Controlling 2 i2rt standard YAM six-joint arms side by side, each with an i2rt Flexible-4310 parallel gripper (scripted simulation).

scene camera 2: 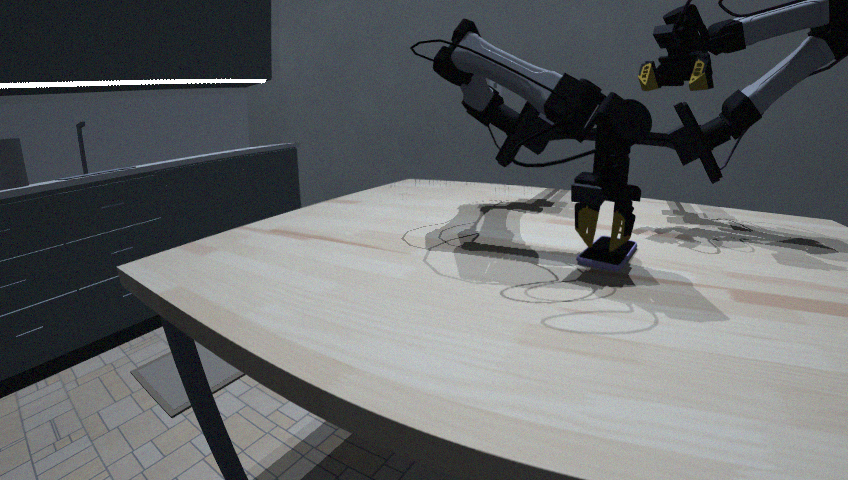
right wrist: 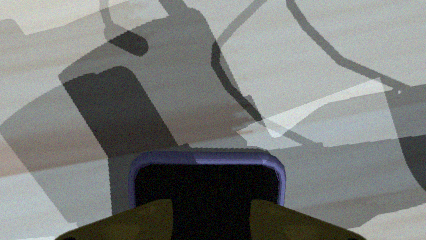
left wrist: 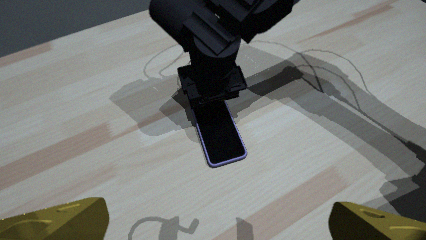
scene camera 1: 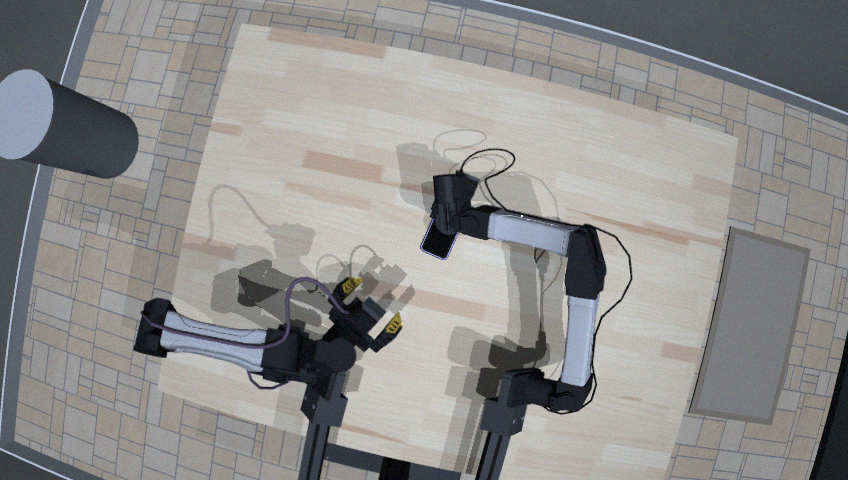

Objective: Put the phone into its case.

In view: the left gripper [scene camera 2: 667,87], the right gripper [scene camera 2: 600,249], a black phone [scene camera 2: 600,250] and a purple phone case [right wrist: 182,157].
The black phone shows as well in the left wrist view [left wrist: 221,140]. The left gripper also shows in the left wrist view [left wrist: 218,210]. The right gripper is seen too in the right wrist view [right wrist: 211,209] and in the left wrist view [left wrist: 209,100].
